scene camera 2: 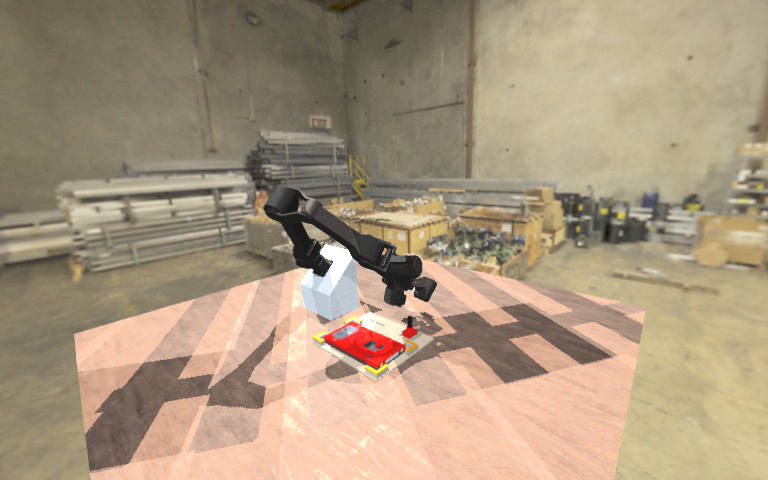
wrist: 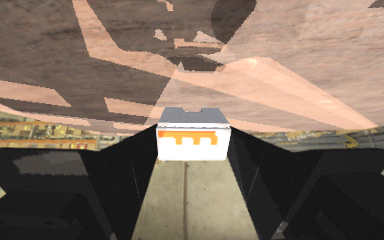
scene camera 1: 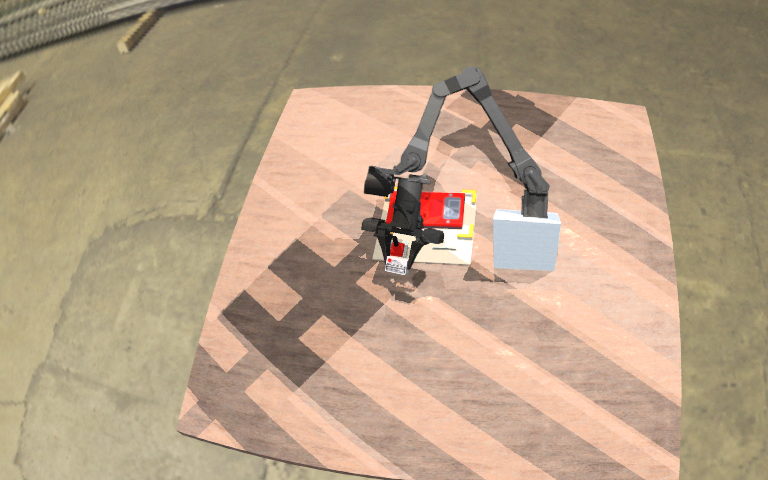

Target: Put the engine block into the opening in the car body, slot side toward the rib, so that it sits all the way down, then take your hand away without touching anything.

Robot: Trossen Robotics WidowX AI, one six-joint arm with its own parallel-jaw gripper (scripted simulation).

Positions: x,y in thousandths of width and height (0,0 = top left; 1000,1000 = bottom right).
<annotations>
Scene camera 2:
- my gripper: 551,611
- red car body: 476,722
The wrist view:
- my gripper: 501,535
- engine block: 473,565, held by my gripper
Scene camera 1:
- my gripper: 518,557
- red car body: 574,439
</annotations>
